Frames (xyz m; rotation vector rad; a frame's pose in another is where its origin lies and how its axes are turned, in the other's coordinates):
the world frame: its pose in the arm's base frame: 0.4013 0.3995 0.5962 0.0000 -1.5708 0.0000
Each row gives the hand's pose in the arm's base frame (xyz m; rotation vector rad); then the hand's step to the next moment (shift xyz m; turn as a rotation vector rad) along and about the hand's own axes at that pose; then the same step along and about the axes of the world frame.
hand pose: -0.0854 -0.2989 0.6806 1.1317 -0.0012 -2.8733
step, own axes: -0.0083 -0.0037 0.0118 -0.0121 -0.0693 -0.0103
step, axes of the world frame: 0.0142 0.0039 0.0022 -0.0007 0.0700 -0.0124
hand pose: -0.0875 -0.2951 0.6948 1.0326 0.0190 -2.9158
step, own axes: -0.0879 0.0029 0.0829 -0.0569 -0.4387 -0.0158
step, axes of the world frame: 0.1198 -0.0016 -0.0162 0.0215 0.4409 -0.0323
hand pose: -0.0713 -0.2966 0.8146 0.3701 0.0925 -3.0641
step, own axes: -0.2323 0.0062 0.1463 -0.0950 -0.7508 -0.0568
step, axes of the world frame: 0.1971 -0.0051 -0.1911 0.0074 0.7565 -0.0601
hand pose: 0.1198 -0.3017 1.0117 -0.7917 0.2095 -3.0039
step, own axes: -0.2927 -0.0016 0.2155 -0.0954 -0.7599 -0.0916
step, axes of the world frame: 0.0429 -0.0069 -0.3609 -0.0215 0.7698 -0.0434
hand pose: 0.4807 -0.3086 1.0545 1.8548 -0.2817 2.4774
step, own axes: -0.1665 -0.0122 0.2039 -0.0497 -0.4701 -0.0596
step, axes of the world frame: -0.1021 -0.0081 -0.2428 -0.0052 0.4760 -0.0213
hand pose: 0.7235 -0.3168 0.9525 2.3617 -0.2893 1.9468
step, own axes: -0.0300 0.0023 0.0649 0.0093 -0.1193 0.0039
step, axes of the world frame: -0.0423 -0.0103 -0.0568 0.0164 0.1153 -0.0278
